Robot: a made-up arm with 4 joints.
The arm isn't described. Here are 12 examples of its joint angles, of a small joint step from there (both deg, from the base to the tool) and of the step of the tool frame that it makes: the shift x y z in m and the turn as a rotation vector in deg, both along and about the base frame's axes.
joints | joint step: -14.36 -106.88 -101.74 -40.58 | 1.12 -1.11 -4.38 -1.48
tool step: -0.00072 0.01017 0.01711 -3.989 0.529 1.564
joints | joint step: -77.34 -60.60 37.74 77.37 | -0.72 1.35 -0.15 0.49
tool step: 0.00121 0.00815 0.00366 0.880 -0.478 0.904
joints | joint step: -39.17 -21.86 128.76 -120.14 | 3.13 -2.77 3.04 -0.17
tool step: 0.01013 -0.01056 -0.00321 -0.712 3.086 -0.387
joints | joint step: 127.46 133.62 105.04 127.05 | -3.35 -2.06 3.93 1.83
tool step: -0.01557 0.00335 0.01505 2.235 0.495 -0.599
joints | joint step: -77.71 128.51 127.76 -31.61 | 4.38 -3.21 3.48 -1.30
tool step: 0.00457 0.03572 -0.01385 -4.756 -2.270 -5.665
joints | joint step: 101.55 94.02 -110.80 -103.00 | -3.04 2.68 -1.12 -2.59
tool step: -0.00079 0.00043 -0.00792 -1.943 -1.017 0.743
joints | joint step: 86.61 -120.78 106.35 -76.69 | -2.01 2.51 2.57 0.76
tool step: -0.01098 -0.00430 0.00360 -2.533 -2.796 1.373
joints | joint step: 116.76 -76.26 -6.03 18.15 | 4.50 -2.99 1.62 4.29
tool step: 0.02245 0.00603 0.02503 5.545 -4.980 -4.532
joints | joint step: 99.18 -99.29 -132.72 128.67 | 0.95 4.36 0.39 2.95
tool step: -0.01512 -0.03524 0.01915 -6.284 0.949 -3.156
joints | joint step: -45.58 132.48 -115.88 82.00 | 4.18 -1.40 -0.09 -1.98
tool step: 0.00480 0.03191 0.01146 -0.650 2.507 -5.447
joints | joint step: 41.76 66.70 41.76 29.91 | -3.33 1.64 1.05 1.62
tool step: 0.00551 0.00626 0.00809 -1.345 0.556 2.724
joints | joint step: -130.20 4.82 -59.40 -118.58 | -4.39 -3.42 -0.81 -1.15
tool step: -0.03632 0.00404 -0.01728 -1.459 -2.617 3.526
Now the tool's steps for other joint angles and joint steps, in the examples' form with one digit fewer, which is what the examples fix.
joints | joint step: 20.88 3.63 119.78 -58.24 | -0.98 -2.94 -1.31 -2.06
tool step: -0.0044 0.0119 -0.0054 3.11 3.05 -0.26
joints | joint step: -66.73 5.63 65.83 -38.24 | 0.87 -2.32 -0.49 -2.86
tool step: -0.0026 0.0007 -0.0115 0.02 2.87 -1.16
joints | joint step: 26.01 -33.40 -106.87 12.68 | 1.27 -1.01 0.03 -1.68
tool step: -0.0105 -0.0024 -0.0021 -0.51 1.93 -0.35
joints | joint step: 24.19 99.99 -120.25 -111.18 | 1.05 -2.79 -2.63 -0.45
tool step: 0.0034 0.0132 -0.0060 3.68 1.64 -1.04
